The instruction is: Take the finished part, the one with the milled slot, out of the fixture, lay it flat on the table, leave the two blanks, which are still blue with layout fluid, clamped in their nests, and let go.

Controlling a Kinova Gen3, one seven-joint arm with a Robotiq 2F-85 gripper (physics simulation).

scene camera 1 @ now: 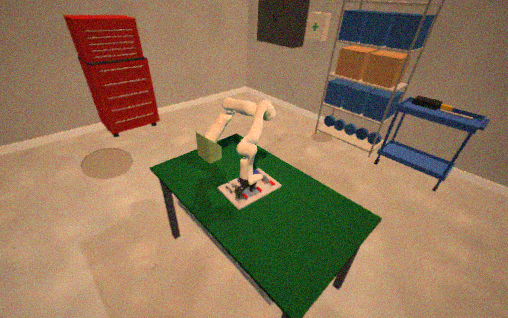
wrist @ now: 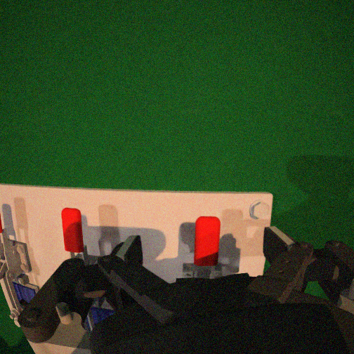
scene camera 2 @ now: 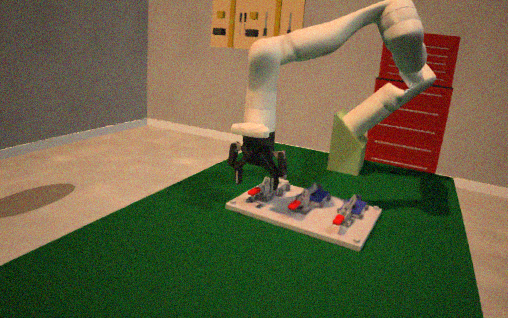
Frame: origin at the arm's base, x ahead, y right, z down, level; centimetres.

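Seen in the pictures: gripper, fingertip midpoint: [scene camera 1: 245, 194] [scene camera 2: 255, 187]; arm's base at its link origin: [scene camera 1: 210, 139] [scene camera 2: 351, 127].
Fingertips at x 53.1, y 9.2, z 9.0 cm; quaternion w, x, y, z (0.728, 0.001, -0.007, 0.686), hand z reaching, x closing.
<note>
Pixels of each thing's top centre, then the offset from my fingertips to it. "pt": a spot on its surface instead. Level surfaces: height alone.
- nest's red clamp handle at a spot on its surface: [scene camera 2: 254, 191] pt dz +0.8, dx +0.7, dy -0.2 cm
- pale finished part at its top centre: [scene camera 2: 277, 182] dz +2.8, dx -13.3, dy +0.1 cm
- middle blue blank at its top centre: [scene camera 2: 314, 193] dz +3.3, dx -13.6, dy -10.9 cm
- far blue blank at its top centre: [scene camera 2: 353, 205] dz +3.8, dx -14.0, dy -21.9 cm
- green table at its surface level: dz +6.9 cm
- middle red handle at a spot on its surface: [scene camera 2: 294, 205] pt dz +1.3, dx +1.0, dy -11.1 cm
- far red handle at its top centre: [scene camera 2: 339, 217] dz +1.7, dx +0.0, dy -21.7 cm
The fixture board [scene camera 1: 235, 200] [scene camera 2: 280, 215] [wrist: 150, 202] carries three nests with red-handled clamps. My gripper [scene camera 1: 246, 190] [scene camera 2: 257, 181] [wrist: 203, 245] is open and empty, low over the finished part's nest. Its fingers stand on either side of that nest's red clamp handle [scene camera 2: 254, 191] [wrist: 207, 241]. The pale finished part [scene camera 2: 284, 187] shows partly behind a finger in scene view 2; my gripper's body hides it in the wrist view. The middle blue blank [scene camera 2: 320, 195] [wrist: 100, 317] and the far blue blank [scene camera 2: 357, 206] [wrist: 24, 291] sit in their nests by their clamps.
The board lies on the green table [scene camera 1: 300, 225] [scene camera 2: 200, 270] [wrist: 150, 100]. The middle red handle [scene camera 2: 294, 205] [wrist: 72, 230] and far red handle [scene camera 2: 338, 219] stand beside the working nest. The arm's green-yellow mount [scene camera 1: 208, 148] [scene camera 2: 345, 150] is behind the board.
</note>
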